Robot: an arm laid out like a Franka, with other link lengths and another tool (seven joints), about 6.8 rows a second.
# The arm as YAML. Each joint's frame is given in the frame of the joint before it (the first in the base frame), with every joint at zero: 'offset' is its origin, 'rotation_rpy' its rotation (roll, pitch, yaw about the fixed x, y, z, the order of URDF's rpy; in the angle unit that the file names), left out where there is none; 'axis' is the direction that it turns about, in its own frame. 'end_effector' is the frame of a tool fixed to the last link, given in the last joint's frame.
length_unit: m
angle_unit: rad
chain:
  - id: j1
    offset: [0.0, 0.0, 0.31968]
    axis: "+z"
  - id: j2
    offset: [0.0, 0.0, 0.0]
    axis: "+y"
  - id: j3
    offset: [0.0, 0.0, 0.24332]
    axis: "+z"
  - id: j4
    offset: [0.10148, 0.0, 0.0]
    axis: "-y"
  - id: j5
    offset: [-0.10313, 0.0, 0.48]
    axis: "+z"
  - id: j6
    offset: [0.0, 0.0, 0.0]
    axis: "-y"
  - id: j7
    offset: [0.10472, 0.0, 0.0]
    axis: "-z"
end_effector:
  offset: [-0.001, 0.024, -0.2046]
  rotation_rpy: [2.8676, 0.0, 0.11]
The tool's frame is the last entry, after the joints.
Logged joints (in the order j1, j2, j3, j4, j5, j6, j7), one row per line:
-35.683, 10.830, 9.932, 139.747, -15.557, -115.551, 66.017
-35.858, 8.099, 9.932, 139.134, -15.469, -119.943, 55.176
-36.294, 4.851, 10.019, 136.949, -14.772, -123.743, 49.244
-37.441, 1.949, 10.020, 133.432, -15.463, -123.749, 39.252
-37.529, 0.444, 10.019, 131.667, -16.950, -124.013, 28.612
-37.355, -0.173, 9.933, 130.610, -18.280, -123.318, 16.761
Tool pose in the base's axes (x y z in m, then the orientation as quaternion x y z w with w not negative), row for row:
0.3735, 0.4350, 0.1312, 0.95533, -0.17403, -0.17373, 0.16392
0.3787, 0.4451, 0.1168, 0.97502, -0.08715, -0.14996, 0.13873
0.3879, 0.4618, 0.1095, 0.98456, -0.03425, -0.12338, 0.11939
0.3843, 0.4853, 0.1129, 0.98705, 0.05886, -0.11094, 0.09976
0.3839, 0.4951, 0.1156, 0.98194, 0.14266, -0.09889, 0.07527
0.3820, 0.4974, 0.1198, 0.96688, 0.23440, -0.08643, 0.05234
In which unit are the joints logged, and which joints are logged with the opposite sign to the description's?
The joints are logged in degrees. Opposite sign: j1, j2, j4, j5, j6.
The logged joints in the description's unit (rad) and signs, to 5 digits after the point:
0.62279, -0.18902, 0.17335, -2.43905, 0.27152, 2.01675, 1.15221
0.62584, -0.14135, 0.17335, -2.42835, 0.26998, 2.09340, 0.96300
0.63345, -0.08467, 0.17486, -2.39021, 0.25782, 2.15972, 0.85947
0.65347, -0.03402, 0.17488, -2.32883, 0.26988, 2.15983, 0.68508
0.65500, -0.00775, 0.17486, -2.29802, 0.29583, 2.16444, 0.49937
0.65197, 0.00302, 0.17336, -2.27957, 0.31905, 2.15231, 0.29253

